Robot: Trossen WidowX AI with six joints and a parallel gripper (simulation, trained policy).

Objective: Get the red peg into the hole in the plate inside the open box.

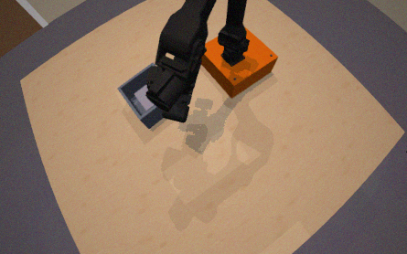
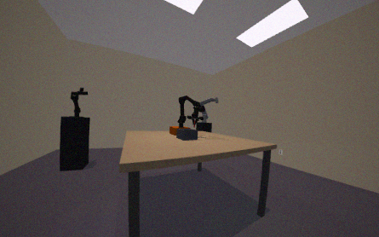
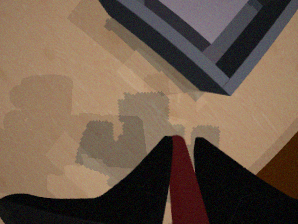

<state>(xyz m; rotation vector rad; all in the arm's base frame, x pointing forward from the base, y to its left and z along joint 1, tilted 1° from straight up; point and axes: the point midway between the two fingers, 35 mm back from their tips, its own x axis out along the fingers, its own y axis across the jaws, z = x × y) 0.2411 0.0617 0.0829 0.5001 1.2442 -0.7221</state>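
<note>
My gripper tip is now 12 cm to the left of the plate, 10 cm above it and 7 cm short of it. Round my gripper tip: box 12 cm to the right, 12 cm below, 7 cm ahead; red peg 1 cm to the left, 1 cm behind, 1 cm above.
</note>
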